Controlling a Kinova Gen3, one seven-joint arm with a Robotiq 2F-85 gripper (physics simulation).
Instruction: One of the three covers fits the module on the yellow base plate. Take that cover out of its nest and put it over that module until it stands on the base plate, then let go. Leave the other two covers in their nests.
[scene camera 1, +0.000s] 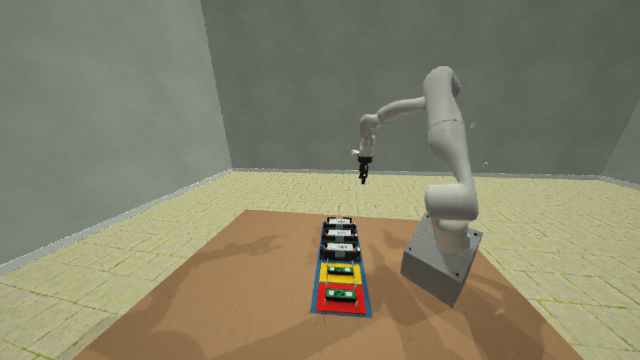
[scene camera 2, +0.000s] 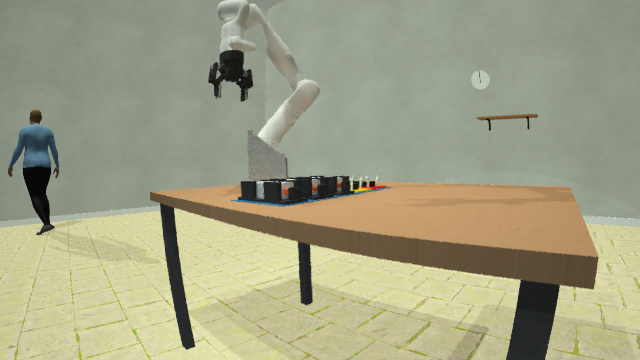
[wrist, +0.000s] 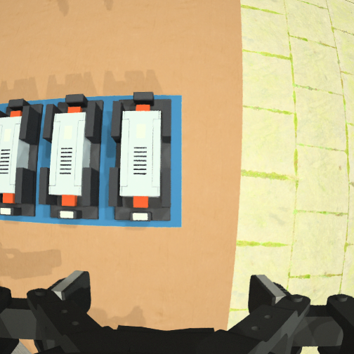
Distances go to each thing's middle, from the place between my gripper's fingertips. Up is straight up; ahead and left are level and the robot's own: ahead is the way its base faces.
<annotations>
The red plate (scene camera 1: 331, 306) is 490 mm to the left of my hand, 290 mm below it and 10 mm ahead of it.
</annotations>
